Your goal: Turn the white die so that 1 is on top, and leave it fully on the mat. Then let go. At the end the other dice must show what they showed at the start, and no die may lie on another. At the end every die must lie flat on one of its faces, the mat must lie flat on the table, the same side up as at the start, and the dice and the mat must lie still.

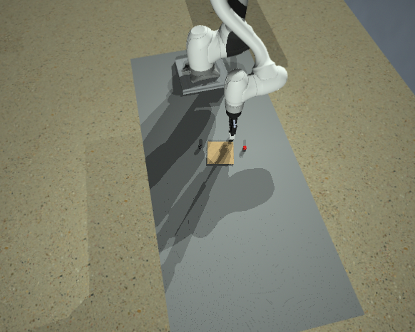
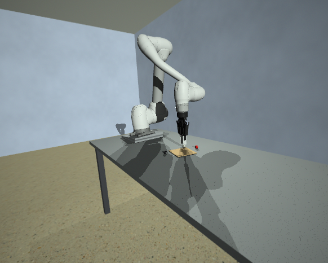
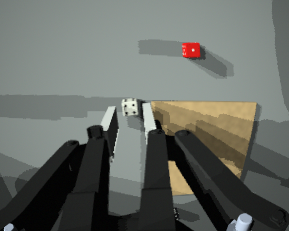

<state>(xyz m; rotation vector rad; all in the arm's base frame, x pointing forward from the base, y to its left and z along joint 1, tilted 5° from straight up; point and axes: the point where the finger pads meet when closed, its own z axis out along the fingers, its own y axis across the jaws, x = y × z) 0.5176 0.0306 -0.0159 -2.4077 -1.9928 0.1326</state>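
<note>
My gripper is now 5 cm above the white die and 1 cm to the right of it. The rest, counted from my hand: black die (18 cm to the right, 5 cm below, 1 cm ahead); then tan mat (8 cm to the right, 7 cm ahead, 5 cm below); then red die (8 cm ahead, 5 cm to the left, 5 cm below).
</note>
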